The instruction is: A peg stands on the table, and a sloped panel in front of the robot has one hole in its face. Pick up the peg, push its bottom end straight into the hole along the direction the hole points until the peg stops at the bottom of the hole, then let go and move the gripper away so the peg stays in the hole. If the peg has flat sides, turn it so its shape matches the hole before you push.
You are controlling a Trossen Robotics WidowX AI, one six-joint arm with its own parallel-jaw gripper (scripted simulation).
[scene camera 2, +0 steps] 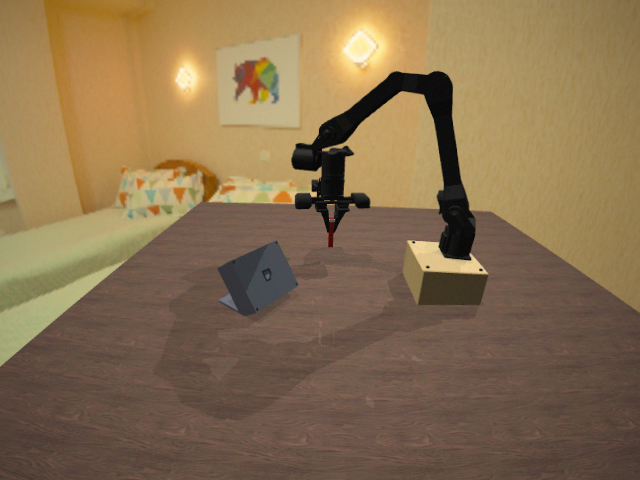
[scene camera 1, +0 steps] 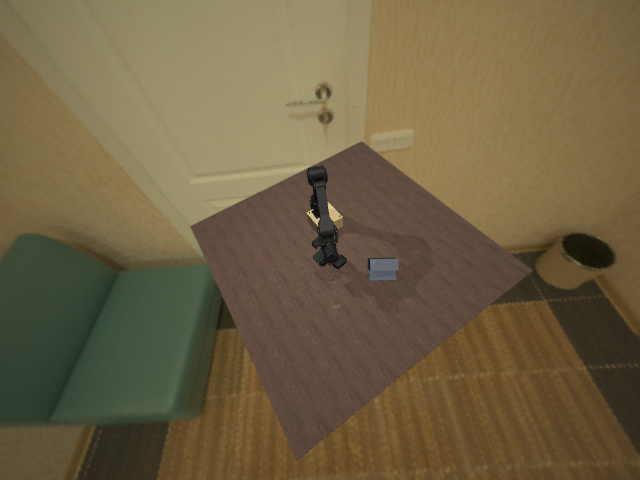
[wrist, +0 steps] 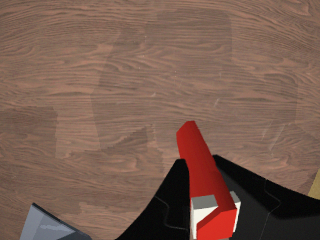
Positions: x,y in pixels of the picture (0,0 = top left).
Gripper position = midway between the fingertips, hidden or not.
My gripper (scene camera 2: 330,232) holds a red square-sided peg.
